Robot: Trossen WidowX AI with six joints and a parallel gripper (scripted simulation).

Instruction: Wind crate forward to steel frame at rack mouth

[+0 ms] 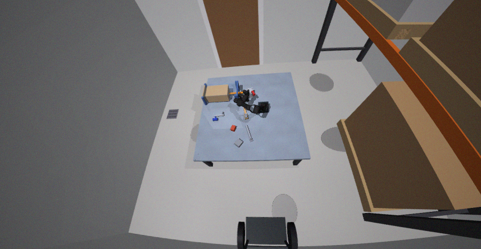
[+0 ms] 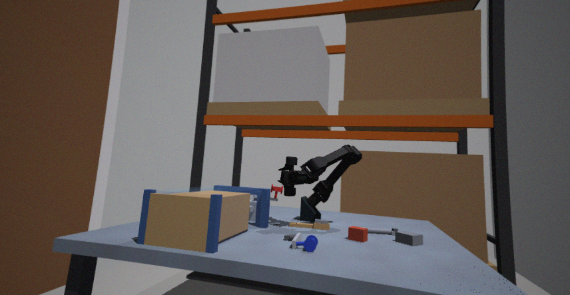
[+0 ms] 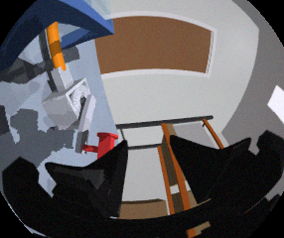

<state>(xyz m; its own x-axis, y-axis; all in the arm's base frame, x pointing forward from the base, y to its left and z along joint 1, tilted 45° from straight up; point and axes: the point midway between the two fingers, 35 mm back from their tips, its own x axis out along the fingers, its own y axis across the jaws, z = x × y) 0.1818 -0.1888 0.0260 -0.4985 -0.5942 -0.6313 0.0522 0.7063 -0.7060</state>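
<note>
The winch handle is 110 mm below my gripper tip, 50 mm to the right of it and 30 mm behind it. The rest, counted from my gripper tip: blue frame: 150 mm ahead, 130 mm to the right, 120 mm below; red knob: 90 mm below, 50 mm behind, 20 mm to the right; grey winch: 190 mm below, 120 mm to the right, 20 mm behind.
</note>
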